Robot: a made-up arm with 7 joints.
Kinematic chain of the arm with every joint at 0, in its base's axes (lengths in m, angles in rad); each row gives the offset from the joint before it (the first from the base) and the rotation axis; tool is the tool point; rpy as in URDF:
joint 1: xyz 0 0 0.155 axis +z
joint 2: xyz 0 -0.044 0.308 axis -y
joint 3: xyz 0 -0.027 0.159 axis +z
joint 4: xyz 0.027 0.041 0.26 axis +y
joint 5: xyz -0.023 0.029 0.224 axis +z
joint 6: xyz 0 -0.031 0.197 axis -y
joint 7: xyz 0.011 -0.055 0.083 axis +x
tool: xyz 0 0 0 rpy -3.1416 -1.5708 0
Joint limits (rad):
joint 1: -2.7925..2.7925
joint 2: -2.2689..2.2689
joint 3: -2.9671..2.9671
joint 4: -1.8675..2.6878
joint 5: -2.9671..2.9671
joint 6: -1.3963..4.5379
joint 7: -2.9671..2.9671
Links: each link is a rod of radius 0.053 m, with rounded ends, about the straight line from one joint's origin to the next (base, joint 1, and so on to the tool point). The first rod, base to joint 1, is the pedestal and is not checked.
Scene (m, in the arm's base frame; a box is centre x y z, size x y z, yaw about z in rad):
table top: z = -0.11
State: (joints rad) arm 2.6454 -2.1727 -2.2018 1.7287 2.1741 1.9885 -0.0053
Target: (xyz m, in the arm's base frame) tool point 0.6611 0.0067 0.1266
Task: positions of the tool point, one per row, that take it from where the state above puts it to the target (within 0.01 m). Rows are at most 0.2 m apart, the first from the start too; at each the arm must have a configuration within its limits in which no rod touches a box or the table.
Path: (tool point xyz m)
1: 0.0774 0.5703 0.4316
2: 0.2506 0.5519 0.3811
3: 0.4136 0.4764 0.3243
4: 0.5463 0.3501 0.2621
5: 0.6320 0.1871 0.1957
6: 0.6611 0.0067 0.1266

